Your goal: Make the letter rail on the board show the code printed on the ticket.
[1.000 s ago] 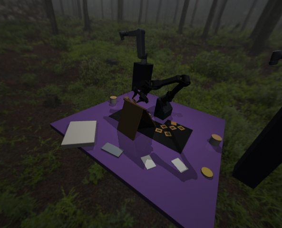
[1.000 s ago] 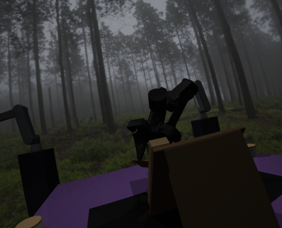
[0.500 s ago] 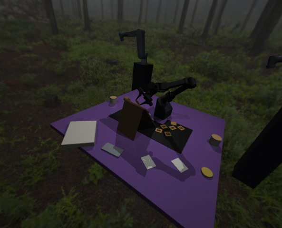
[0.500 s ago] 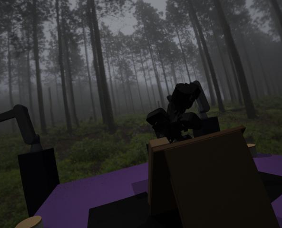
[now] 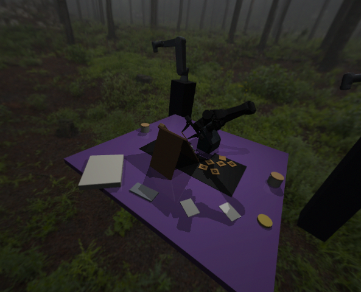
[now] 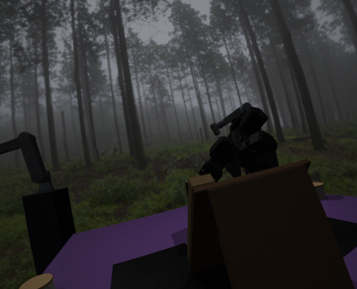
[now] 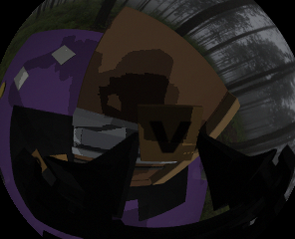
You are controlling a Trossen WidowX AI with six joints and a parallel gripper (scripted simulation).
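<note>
My gripper tip is 70 mm past the white ticket and 150 mm above it. From my gripper tip the other things lie so: black mat 170 mm behind, 230 mm below; then grey card 350 mm ahead, 40 mm to the left, 230 mm below; then tan letter tile marked v right at my gripper tip.
</note>
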